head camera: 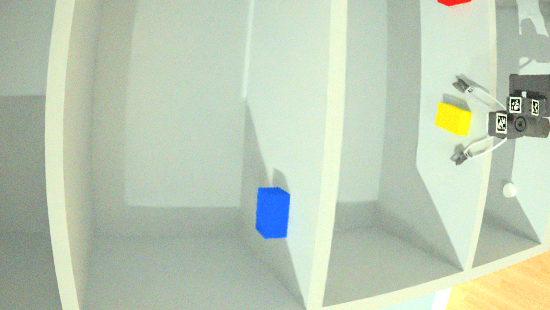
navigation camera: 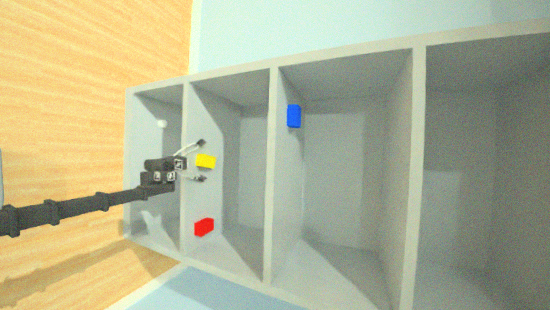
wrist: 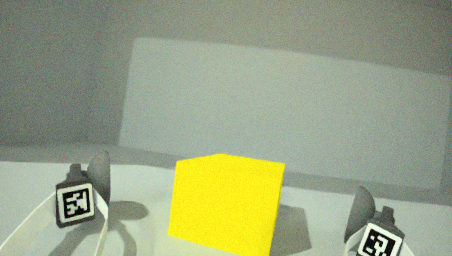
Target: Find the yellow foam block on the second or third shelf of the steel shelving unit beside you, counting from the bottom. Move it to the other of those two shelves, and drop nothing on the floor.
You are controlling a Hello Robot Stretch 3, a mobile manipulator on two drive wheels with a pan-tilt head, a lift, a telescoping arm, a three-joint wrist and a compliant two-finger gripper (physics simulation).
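Places are measured from the robot's base along level axes (x ahead, y left, z up), in centimetres.
Where they show: gripper, fingertip midpoint: [head camera: 453, 121] [navigation camera: 205, 160].
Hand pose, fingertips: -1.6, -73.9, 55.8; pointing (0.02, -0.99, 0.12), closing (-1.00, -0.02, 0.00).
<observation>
Things, the pixels of their centre, and the offset from my fingertips, as dx, dy, dz. Level surfaces: height alone.
- yellow foam block, body centre: [head camera: 453, 118] [navigation camera: 206, 161] -0.6, -0.3, -0.2
- second shelf board, its level: dz -2.4
- red block, body centre: [navigation camera: 204, 226] -35.3, +1.1, -0.2
- blue block, body centre: [head camera: 272, 212] [navigation camera: 294, 116] +21.4, -5.7, +45.6
- white round object, body centre: [head camera: 509, 190] [navigation camera: 162, 123] +21.8, -8.9, -46.9
The yellow foam block [head camera: 452, 118] [navigation camera: 205, 161] [wrist: 225, 202] rests on the second shelf board [head camera: 450, 50] [navigation camera: 207, 200] [wrist: 25, 185] from the bottom of the steel shelving unit [navigation camera: 416, 150]. My gripper [head camera: 459, 120] [navigation camera: 201, 160] [wrist: 229, 191] is open, its fingers wide apart on either side of the block. Space shows between the block and each finger in the wrist view. The third shelf board [head camera: 295, 125] [navigation camera: 284, 175] is one level above. The head and navigation views are turned sideways.
A red block [head camera: 454, 2] [navigation camera: 204, 227] is on the second shelf, to one side of the yellow block. A blue block [head camera: 272, 213] [navigation camera: 293, 116] is on the third shelf. A white round object [head camera: 509, 190] [navigation camera: 161, 123] is on the bottom shelf. Side walls and board edges bound each compartment.
</observation>
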